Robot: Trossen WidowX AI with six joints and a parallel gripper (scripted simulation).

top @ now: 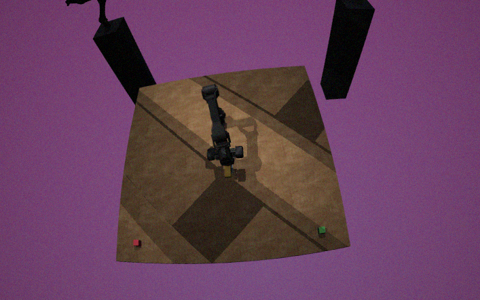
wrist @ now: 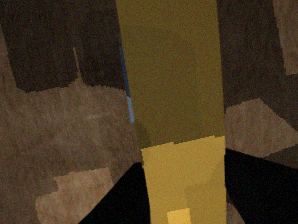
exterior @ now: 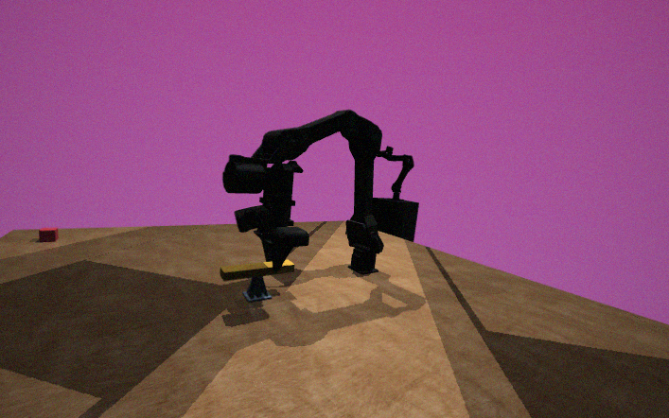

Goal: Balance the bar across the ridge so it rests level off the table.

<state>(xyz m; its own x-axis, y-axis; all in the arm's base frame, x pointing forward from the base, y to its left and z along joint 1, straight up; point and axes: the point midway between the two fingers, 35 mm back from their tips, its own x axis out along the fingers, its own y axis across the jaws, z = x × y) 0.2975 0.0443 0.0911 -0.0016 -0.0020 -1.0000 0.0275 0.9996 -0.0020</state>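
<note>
The yellow bar lies 3 cm ahead of my gripper tip. Also, from my gripper tip: green cube (44 cm ahead, 46 cm to the left, 4 cm below); dark blue ridge (3 cm ahead, 3 cm below); red cube (44 cm ahead, 54 cm to the right, 4 cm below).
</note>
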